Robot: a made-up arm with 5 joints. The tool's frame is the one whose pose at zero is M. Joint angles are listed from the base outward.
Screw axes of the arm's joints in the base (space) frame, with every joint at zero. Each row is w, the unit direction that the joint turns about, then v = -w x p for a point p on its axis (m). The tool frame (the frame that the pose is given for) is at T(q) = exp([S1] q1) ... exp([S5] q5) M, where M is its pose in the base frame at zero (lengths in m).
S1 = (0, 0, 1, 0, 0, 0)
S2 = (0, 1, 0, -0.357, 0, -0.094)
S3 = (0, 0, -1, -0.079, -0.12, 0)
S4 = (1, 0, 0, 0, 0.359, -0.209)
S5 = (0, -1, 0, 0.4, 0, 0.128)
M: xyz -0.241 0.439 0.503 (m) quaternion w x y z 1 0 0 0
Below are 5 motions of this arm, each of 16 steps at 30 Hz.
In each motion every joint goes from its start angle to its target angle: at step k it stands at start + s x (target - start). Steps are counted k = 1, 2, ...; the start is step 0. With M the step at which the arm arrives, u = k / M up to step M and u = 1 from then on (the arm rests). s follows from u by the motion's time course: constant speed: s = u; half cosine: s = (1 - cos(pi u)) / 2; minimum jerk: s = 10 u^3 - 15 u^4 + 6 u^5.
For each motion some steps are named. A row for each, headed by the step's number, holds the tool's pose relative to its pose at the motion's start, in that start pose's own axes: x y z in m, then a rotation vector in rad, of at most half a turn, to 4 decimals.
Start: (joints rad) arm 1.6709 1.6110 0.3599 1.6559 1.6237
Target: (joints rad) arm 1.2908 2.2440 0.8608 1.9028 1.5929
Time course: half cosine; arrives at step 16
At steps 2, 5, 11, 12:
2: -0.0006 0.0060 -0.0094 -0.0266 -0.0195 -0.0128
5: -0.0013 0.0296 -0.0550 -0.1537 -0.1125 -0.0673
11: 0.0072 0.0522 -0.1814 -0.5127 -0.3694 -0.1505
12: 0.0085 0.0505 -0.1960 -0.5580 -0.4005 -0.1518

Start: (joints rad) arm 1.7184 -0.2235 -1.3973 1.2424 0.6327
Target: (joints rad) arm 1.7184 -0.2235 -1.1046 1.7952 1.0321
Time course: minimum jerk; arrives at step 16
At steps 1, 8, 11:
1: 0.0001 0.0000 0.0000 0.0009 -0.0015 -0.0009
8: 0.0209 -0.0089 -0.0025 0.1873 -0.3426 -0.2060
11: 0.0342 -0.0153 -0.0035 0.3012 -0.5627 -0.3434

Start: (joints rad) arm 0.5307 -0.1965 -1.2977 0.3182 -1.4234
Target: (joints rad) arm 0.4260 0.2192 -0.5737 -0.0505 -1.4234
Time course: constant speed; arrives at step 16
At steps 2, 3, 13, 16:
2: -0.0037 -0.0088 0.0376 0.1035 -0.0125 -0.0127
3: -0.0052 -0.0147 0.0566 0.1558 -0.0156 -0.0196
13: 0.0014 -0.1319 0.2357 0.6801 0.0719 -0.0997
16: 0.0146 -0.1851 0.2780 0.8313 0.1402 -0.1248

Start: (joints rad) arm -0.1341 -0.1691 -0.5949 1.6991 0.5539
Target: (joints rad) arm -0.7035 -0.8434 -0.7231 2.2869 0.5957
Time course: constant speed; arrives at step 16
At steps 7, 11, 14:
7: -0.0072 -0.0840 -0.0195 0.1421 -0.1449 0.1849
11: 0.0025 -0.1309 -0.0304 0.1899 -0.2004 0.2912
14: 0.0157 -0.1631 -0.0361 0.2091 -0.2311 0.3672

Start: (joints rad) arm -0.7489 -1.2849 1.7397 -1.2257 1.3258
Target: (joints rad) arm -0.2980 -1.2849 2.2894 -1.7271 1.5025
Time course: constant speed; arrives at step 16
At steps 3, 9, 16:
3: -0.0130 -0.0167 -0.0086 0.0258 0.0659 0.1206
9: -0.0410 -0.0577 -0.0200 0.1066 0.1815 0.3843
16: -0.0667 -0.1201 -0.0281 0.2480 0.2893 0.7181

